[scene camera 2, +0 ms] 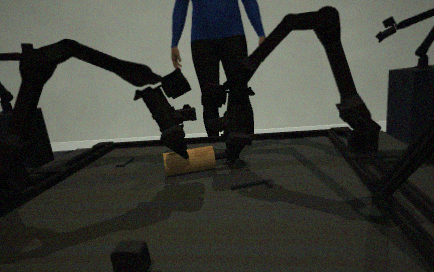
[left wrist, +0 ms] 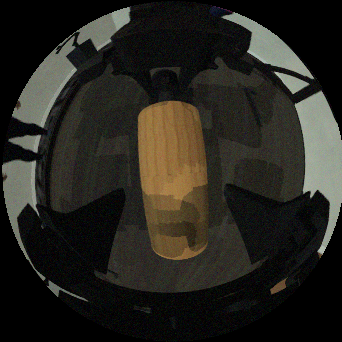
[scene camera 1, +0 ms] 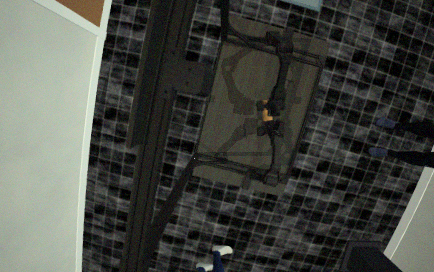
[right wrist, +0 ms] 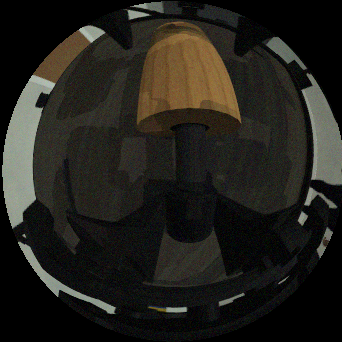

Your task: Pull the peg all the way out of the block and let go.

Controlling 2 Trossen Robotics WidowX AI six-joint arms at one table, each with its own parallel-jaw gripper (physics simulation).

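Frame: origin at the left arm's base, x up, y right, z ahead, level; millimetres.
Where they show: left gripper, fingertip midpoint: [scene camera 2: 186,153] [left wrist: 174,191] [scene camera 1: 267,109] [right wrist: 184,42]; right gripper, fingertip midpoint: [scene camera 2: 230,160] [left wrist: 165,94] [right wrist: 187,194]; left arm's base, link origin: [scene camera 2: 14,187] [scene camera 1: 269,40]; right arm's base, link origin: [scene camera 2: 363,152] [scene camera 1: 254,173].
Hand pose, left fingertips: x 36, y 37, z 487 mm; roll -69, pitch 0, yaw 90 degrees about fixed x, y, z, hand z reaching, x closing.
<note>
Each offset is from my left fingertips to the top centre of the thing. Level surfaces: height alone.
A wooden cylindrical block {dy +0, dx +11, dz +5 mm} [scene camera 1: 267,115] [scene camera 2: 202,159] [left wrist: 173,145] [right wrist: 187,75] lies on its side on the table. A dark peg {dy -4, dx -5, dz +90 mm} [right wrist: 191,155] sticks out of its end face in the right wrist view, with the shaft partly inside the hole and a thicker head outside. My right gripper [right wrist: 187,194] [scene camera 2: 235,159] is shut on the peg's head. My left gripper [left wrist: 174,191] [scene camera 2: 184,154] is open, its fingers on either side of the block with gaps between in the left wrist view. How deep the peg sits is hidden inside the block.
A thin dark rod {dy +179, dx -47, dz +144 mm} [scene camera 2: 252,184] [left wrist: 254,107] lies on the table {dx -55 mm} [scene camera 2: 200,250] near the right gripper. Another thin dark piece {dy -177, dx -49, dz -212 mm} [scene camera 2: 125,162] lies to the left in scene camera 2. A dark box shape [scene camera 2: 131,256] is at the near edge. Dark frame rails border the table.
</note>
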